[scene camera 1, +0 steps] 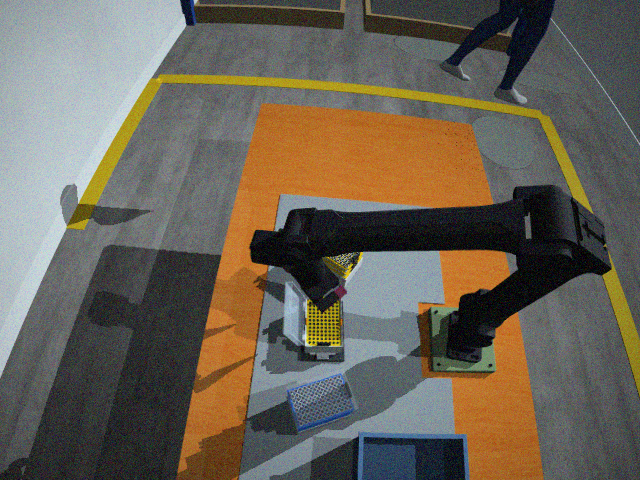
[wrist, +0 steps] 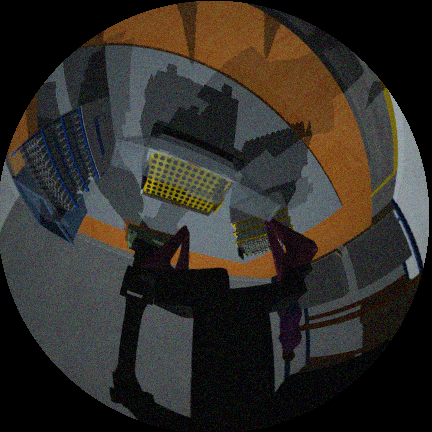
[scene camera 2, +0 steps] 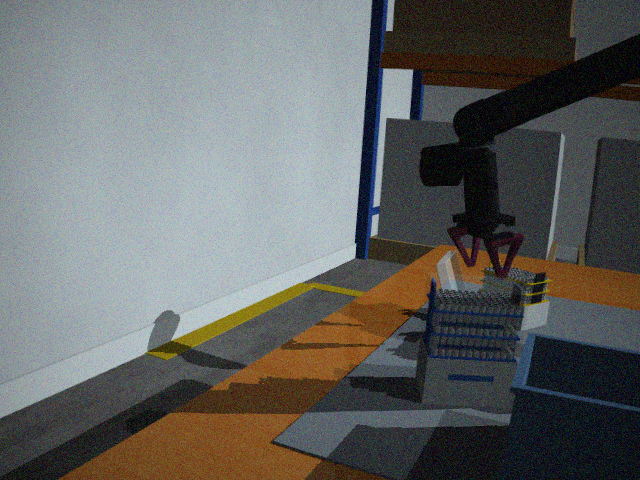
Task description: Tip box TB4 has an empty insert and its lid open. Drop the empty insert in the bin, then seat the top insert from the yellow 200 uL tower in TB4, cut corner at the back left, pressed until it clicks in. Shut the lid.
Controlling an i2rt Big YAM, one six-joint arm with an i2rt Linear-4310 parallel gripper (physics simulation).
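Note:
Tip box TB4 (scene camera 1: 324, 349) stands on the grey mat with its clear lid (scene camera 1: 293, 315) (scene camera 2: 447, 272) (wrist: 259, 198) open, upright on its left side in scene camera 1. A yellow insert (scene camera 1: 324, 325) (wrist: 185, 181) with empty holes sits in it. My gripper (scene camera 2: 485, 269) (wrist: 225, 223) is open and empty, pointing down above the back end of the box; the arm partly covers that end in scene camera 1. The yellow tower (scene camera 1: 349, 262) (scene camera 2: 516, 280) (wrist: 256, 241), filled with tips, stands behind TB4, partly hidden by the arm. The blue bin (scene camera 1: 413, 436) (scene camera 2: 578, 398) (wrist: 61, 220) stands at the front right.
A blue tip tower (scene camera 1: 321, 403) (scene camera 2: 475, 330) (wrist: 62, 160) stands in front of TB4, turned at an angle. The arm's green base plate (scene camera 1: 462, 365) is to the right. A person (scene camera 1: 527, 46) (wrist: 290, 325) is beyond the yellow floor tape (scene camera 1: 361, 91).

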